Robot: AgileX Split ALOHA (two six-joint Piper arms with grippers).
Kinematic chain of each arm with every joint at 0, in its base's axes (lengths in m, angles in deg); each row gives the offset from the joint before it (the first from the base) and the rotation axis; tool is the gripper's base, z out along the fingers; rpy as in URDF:
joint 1: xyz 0 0 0.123 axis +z
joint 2: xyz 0 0 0 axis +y
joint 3: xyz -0.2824 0 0.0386 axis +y
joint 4: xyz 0.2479 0 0.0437 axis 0.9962 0 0.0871
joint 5: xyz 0 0 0 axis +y
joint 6: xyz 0.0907 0 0.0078 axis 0.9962 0 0.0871
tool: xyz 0 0 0 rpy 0 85 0
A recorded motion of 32 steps. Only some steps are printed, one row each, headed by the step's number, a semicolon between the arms.
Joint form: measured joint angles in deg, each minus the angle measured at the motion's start. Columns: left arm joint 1, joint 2, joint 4, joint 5, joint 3, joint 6; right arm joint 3, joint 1, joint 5, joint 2, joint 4, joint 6.
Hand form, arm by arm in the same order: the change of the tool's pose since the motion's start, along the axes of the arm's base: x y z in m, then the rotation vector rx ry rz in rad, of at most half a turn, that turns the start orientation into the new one. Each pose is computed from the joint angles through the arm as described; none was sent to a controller.
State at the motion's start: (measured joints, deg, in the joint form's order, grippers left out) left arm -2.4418 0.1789 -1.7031 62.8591 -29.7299 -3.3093; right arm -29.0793 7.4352 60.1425 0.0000 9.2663 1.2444
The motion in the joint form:
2: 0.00 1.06 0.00 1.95 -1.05 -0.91; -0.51 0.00 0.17 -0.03 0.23 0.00
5: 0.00 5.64 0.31 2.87 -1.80 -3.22; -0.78 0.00 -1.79 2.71 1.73 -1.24
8: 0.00 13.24 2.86 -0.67 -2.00 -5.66; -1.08 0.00 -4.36 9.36 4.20 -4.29
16: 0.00 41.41 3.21 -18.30 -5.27 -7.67; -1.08 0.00 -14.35 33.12 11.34 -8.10
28: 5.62 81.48 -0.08 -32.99 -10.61 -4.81; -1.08 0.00 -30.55 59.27 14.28 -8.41
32: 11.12 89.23 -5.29 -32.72 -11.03 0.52; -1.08 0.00 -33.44 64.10 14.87 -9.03
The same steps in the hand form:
2: -0.0007 0.0000 0.0025 -0.0118 0.0352 0.0069; -0.0013 0.0002 0.0023 0.0039 -0.0060 0.0027
5: 0.0100 0.0000 0.0051 -0.0375 0.1201 0.0313; 0.0068 0.0030 0.0068 0.0090 0.0008 0.0212
8: 0.0349 0.0026 0.0087 -0.0308 0.1863 0.0789; 0.0267 0.0084 0.0111 -0.0020 0.0576 0.0577
16: 0.1368 -0.0017 0.0091 -0.0406 0.3135 0.0976; 0.1035 0.0239 0.0006 0.0539 0.2972 0.0772
28: 0.2568 0.0144 -0.0857 -0.0635 0.6629 0.1748; 0.1856 0.0295 -0.0480 0.0788 0.4878 -0.0376
32: 0.2639 0.0354 -0.1181 -0.1247 0.7900 0.2274; 0.1981 0.0299 -0.0614 0.0710 0.5219 -0.0558

